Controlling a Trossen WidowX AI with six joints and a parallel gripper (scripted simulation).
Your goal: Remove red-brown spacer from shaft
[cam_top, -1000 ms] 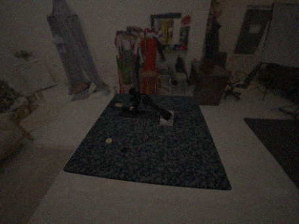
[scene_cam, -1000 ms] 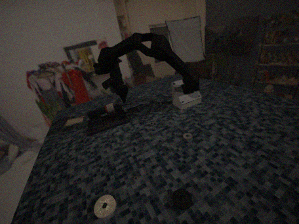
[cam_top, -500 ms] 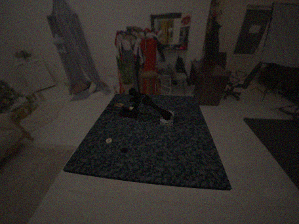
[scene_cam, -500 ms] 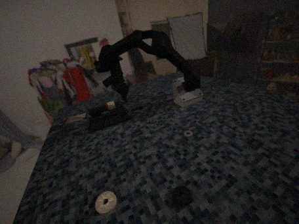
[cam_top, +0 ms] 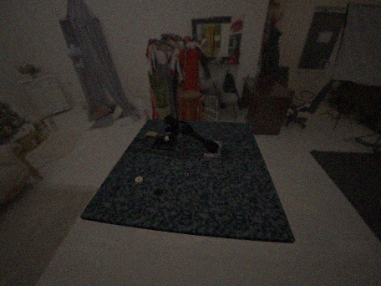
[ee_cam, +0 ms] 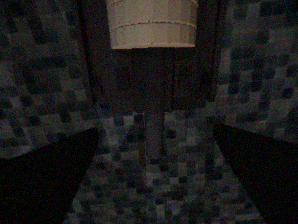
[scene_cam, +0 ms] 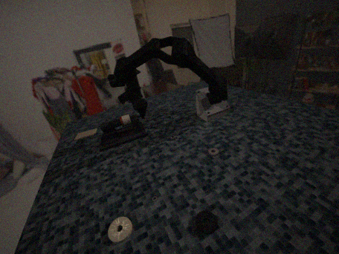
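Right now the shaft is 5 cm ahead of my gripper tip. From my gripper tip the other things lie so: tan card: 34 cm ahead, 15 cm to the right, 8 cm below; red-brown spacer: 10 cm ahead, 1 cm to the left; pale spacer: 7 cm ahead.
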